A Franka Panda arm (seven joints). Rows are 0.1 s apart.
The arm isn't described. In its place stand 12 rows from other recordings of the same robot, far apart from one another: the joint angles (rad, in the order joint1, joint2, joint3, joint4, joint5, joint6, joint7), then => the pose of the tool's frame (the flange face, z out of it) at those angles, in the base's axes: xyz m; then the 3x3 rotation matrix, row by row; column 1 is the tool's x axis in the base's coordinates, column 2 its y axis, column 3 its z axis.
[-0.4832, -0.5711, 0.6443, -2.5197, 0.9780, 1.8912, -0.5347] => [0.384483 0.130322 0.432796], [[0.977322 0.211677 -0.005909], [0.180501 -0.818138 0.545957], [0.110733 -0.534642 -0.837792]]
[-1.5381, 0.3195, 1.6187, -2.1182, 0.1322, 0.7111, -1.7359] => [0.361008 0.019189 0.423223], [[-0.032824 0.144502 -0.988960], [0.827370 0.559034 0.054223], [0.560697 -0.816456 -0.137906]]
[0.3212, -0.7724, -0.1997, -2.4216, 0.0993, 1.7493, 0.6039] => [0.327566 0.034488 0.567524], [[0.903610 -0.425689 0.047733], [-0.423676 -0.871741 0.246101], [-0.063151 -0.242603 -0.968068]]
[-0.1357, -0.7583, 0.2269, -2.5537, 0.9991, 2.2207, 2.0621] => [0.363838 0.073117 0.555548], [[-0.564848 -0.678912 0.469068], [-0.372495 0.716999 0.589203], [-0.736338 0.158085 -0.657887]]
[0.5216, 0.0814, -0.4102, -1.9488, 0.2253, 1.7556, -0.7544] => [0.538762 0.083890 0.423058], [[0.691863 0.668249 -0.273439], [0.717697 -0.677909 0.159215], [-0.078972 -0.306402 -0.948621]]
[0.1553, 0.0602, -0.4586, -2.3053, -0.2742, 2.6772, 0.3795] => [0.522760 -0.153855 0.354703], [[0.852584 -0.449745 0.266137], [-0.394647 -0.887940 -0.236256], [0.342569 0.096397 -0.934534]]
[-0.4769, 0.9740, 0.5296, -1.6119, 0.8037, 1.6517, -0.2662] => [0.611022 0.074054 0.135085], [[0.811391 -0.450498 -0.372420], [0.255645 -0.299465 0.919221], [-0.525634 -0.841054 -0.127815]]
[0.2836, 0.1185, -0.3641, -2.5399, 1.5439, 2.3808, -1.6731] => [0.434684 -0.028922 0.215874], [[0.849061 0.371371 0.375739], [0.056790 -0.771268 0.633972], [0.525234 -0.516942 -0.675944]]
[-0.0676, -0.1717, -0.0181, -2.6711, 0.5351, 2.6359, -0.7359] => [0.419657 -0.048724 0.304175], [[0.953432 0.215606 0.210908], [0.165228 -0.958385 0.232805], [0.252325 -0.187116 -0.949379]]
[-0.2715, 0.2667, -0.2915, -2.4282, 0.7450, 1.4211, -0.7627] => [0.340459 -0.126947 0.201631], [[0.851381 -0.451449 -0.267103], [0.113265 -0.338974 0.933953], [-0.512173 -0.825403 -0.237463]]
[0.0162, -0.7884, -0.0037, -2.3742, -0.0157, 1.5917, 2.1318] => [0.307874 0.001874 0.584542], [[-0.520269 -0.853981 0.006076], [-0.853965 0.520168 -0.012991], [0.007934 -0.011947 -0.999897]]
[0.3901, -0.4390, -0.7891, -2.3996, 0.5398, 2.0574, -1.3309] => [0.414796 -0.157989 0.444607], [[0.654905 0.703384 0.276316], [0.415255 -0.640435 0.646070], [0.631398 -0.308373 -0.711508]]
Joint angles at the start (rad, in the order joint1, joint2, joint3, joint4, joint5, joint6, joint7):
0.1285 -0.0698 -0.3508 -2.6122 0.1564 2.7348 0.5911
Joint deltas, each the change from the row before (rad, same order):
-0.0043 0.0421 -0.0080 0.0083 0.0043 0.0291 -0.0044
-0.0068 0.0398 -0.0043 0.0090 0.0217 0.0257 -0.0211
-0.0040 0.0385 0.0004 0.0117 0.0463 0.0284 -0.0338
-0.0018 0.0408 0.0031 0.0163 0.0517 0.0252 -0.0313
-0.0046 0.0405 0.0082 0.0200 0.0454 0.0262 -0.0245
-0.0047 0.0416 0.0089 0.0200 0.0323 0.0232 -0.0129
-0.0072 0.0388 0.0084 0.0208 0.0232 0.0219 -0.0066
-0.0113 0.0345 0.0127 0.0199 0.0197 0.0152 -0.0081
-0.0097 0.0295 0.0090 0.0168 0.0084 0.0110 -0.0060
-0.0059 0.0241 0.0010 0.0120 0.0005 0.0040 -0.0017
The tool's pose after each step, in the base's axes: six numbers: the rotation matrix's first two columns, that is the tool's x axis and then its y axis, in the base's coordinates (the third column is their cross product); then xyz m. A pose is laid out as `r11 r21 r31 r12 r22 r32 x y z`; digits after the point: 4 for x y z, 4 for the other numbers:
0.5590 -0.8237 0.0948 -0.8048 -0.5665 -0.1772 0.4411 -0.1118 0.2813
0.5501 -0.8290 0.1005 -0.8118 -0.5591 -0.1684 0.4425 -0.1198 0.2704
0.5387 -0.8358 0.1062 -0.8182 -0.5490 -0.1708 0.4451 -0.1260 0.2610
0.5252 -0.8437 0.1107 -0.8257 -0.5368 -0.1735 0.4490 -0.1308 0.2517
0.5119 -0.8506 0.1204 -0.8320 -0.5258 -0.1770 0.4544 -0.1346 0.2436
0.5001 -0.8563 0.1291 -0.8386 -0.5161 -0.1743 0.4595 -0.1374 0.2343
0.4875 -0.8619 0.1400 -0.8453 -0.5060 -0.1714 0.4646 -0.1410 0.2260
0.4798 -0.8651 0.1463 -0.8498 -0.4997 -0.1679 0.4692 -0.1438 0.2181
0.4782 -0.8650 0.1518 -0.8515 -0.4990 -0.1612 0.4727 -0.1464 0.2109
0.4770 -0.8655 0.1531 -0.8544 -0.4975 -0.1501 0.4741 -0.1500 0.2041

